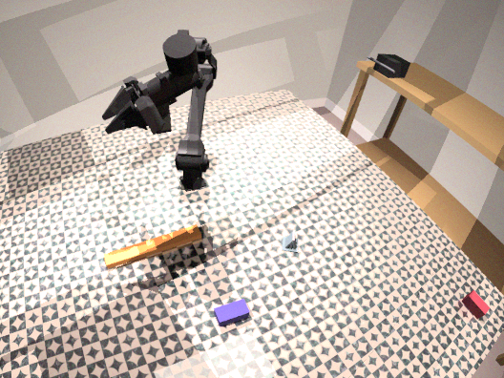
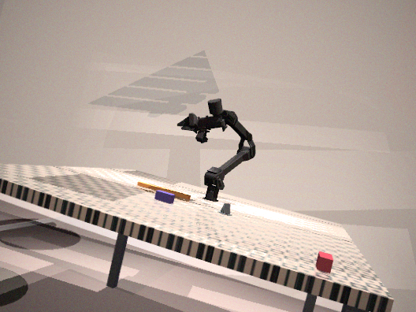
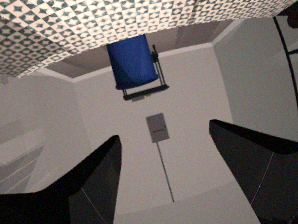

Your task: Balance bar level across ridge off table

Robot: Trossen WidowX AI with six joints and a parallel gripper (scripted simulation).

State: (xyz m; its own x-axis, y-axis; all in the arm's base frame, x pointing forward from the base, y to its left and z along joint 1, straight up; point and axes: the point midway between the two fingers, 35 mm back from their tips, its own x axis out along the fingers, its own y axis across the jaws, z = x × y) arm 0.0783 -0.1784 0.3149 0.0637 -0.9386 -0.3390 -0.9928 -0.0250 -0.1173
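My gripper tip is 100 mm short of the orange bar, 30 mm to the right of it and 300 mm above it. Round my gripper tip: red block 660 mm ahead, 710 mm to the left, 290 mm below; purple block 330 mm ahead, 130 mm to the left, 290 mm below.
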